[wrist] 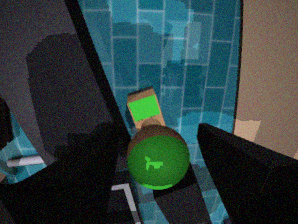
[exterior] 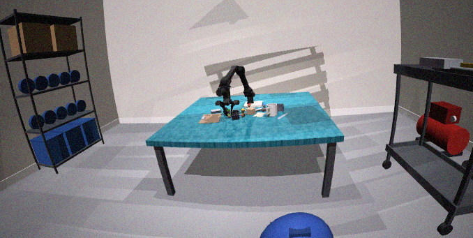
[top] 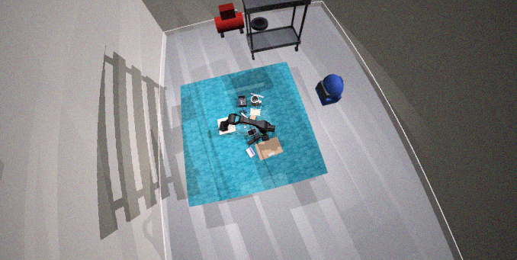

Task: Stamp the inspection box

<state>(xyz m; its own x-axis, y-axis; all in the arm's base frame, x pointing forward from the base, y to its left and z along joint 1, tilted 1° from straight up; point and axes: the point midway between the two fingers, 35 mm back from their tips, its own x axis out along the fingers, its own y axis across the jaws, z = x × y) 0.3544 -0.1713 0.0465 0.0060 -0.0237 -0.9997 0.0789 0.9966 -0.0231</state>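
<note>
My gripper tip is 100 mm past the ink pad, 50 mm to the right of it and 30 mm above it. The rest, counted from my gripper tip: yellow-knobbed stamp 10 mm ahead, 120 mm to the left, 10 mm below; white mug 30 mm ahead, 340 mm to the left; wooden block 50 mm behind, 180 mm to the left, 10 mm below.
</note>
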